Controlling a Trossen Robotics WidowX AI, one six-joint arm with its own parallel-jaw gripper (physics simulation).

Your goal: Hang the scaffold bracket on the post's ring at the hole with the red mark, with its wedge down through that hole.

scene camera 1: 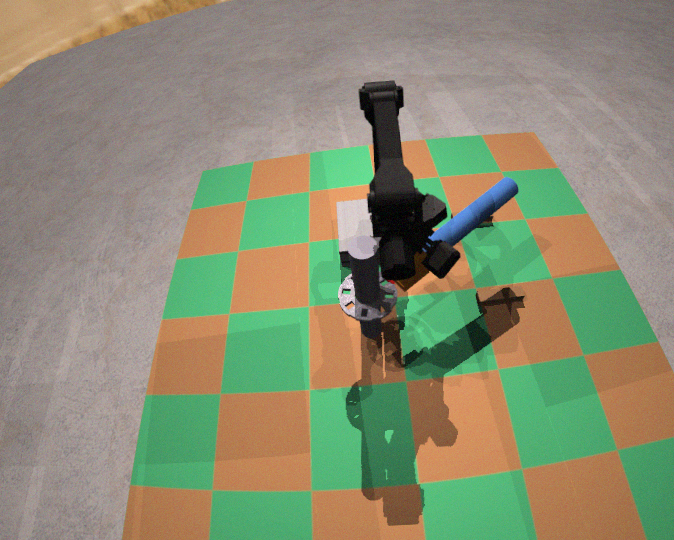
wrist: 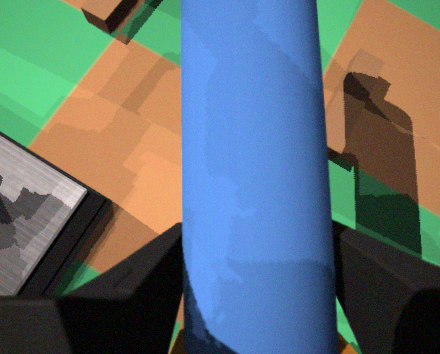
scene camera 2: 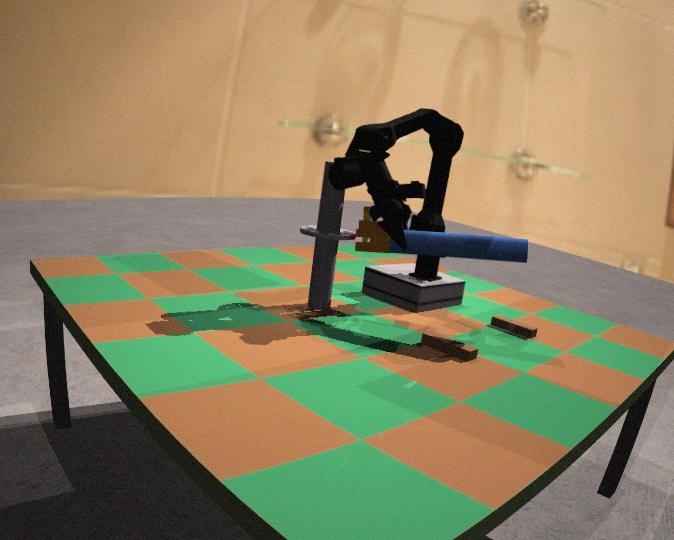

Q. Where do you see a scaffold bracket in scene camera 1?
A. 453,231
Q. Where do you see a scaffold bracket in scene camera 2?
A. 418,242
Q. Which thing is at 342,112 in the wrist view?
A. A dark bar.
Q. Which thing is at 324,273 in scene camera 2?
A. A grey post.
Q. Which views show my gripper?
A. Scene camera 1, the wrist view and scene camera 2: all of them.
